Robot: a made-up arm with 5 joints.
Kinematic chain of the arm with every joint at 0, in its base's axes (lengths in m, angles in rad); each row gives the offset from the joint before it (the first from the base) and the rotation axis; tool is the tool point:
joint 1: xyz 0 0 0.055 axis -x
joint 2: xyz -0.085 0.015 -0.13 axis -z
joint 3: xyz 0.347 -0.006 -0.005 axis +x
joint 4: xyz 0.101 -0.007 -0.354 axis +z
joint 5: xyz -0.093 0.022 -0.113 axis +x
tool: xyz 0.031 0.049 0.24
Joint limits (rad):
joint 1: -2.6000..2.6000
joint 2: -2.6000..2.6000
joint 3: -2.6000..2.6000
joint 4: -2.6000..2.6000
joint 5: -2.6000..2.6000
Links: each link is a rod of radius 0.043 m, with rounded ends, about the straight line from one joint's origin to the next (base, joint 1, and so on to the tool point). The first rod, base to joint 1, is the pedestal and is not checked.
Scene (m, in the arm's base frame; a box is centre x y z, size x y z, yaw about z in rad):
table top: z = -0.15
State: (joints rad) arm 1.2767 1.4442 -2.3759 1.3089 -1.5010
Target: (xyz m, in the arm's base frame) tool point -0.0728 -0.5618 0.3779
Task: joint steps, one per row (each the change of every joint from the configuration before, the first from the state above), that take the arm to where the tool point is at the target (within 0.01 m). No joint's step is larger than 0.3 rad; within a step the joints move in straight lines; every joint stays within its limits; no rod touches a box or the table.
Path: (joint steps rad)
1: -0.1022 -0.2634 0.1676 -0.1694 -0.0539
2: -0.1023 -0.2634 0.1676 -0.1695 -0.0539
3: -0.1022 -0.2634 0.1677 -0.1694 -0.0540
4: -0.1022 -0.2634 0.1676 -0.1695 -0.0539

